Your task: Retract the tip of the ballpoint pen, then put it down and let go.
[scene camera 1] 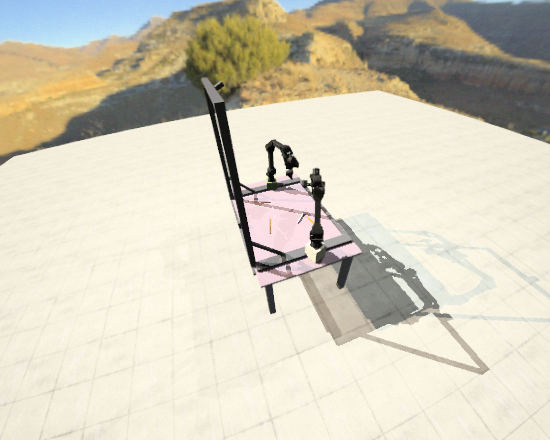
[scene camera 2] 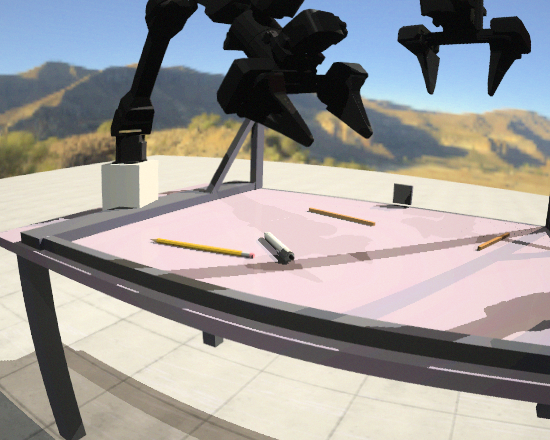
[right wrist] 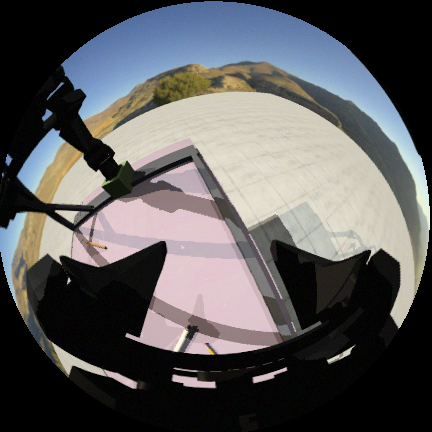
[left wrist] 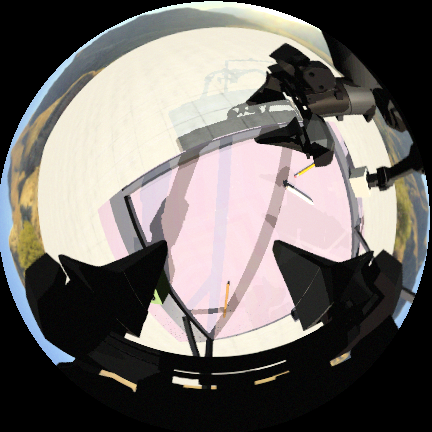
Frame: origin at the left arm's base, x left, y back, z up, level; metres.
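Seen in the pictures: left gripper, fingertip midpoint: [scene camera 1: 292, 176] [scene camera 2: 459, 94] [right wrist: 69, 177] [left wrist: 221, 246]; right gripper, fingertip midpoint: [scene camera 2: 343, 139] [right wrist: 219, 246] [left wrist: 250, 119]; left arm's base at its link origin: [scene camera 1: 271, 180] [right wrist: 113, 172]; right arm's base at its link origin: [scene camera 1: 316, 245] [scene camera 2: 130, 162] [left wrist: 368, 180].
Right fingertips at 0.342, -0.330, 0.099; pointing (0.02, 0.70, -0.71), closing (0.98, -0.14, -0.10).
Note:
Pixels of each thing's top centre, then the offset from my right fingertips to it, as dx, dy, dz.
- ballpoint pen at its top centre: [scene camera 2: 276, 239] [right wrist: 178, 347] [left wrist: 301, 194] [scene camera 1: 300, 217] -0.131, -0.196, -0.168
- yellow pencil at its top centre: [scene camera 2: 197, 243] [right wrist: 225, 367] [left wrist: 311, 165] -0.034, -0.274, -0.174
The ballpoint pen [scene camera 1: 301, 218] [scene camera 2: 278, 247] [left wrist: 299, 193] [right wrist: 185, 339] is white with a dark end. It lies on the pink table [scene camera 1: 260, 235] [scene camera 2: 215, 295] [left wrist: 200, 260] [right wrist: 190, 280]. Its tip is too small to make out. My right gripper [scene camera 2: 341, 141] [right wrist: 219, 246] is open and empty, high above the table and the pen. My left gripper [scene camera 2: 461, 95] [left wrist: 221, 246] is open and empty, higher up and at the right in scene camera 2, away from the pen.
A yellow pencil [scene camera 2: 202, 248] [left wrist: 305, 170] [right wrist: 210, 349] lies close to the pen. An orange stick [scene camera 1: 270, 226] [scene camera 2: 341, 216] lies farther back, and another orange stick [scene camera 1: 259, 202] [scene camera 2: 493, 241] [left wrist: 227, 299] [right wrist: 96, 245] lies near a table corner. A dark frame [scene camera 1: 231, 165] rises along one table edge.

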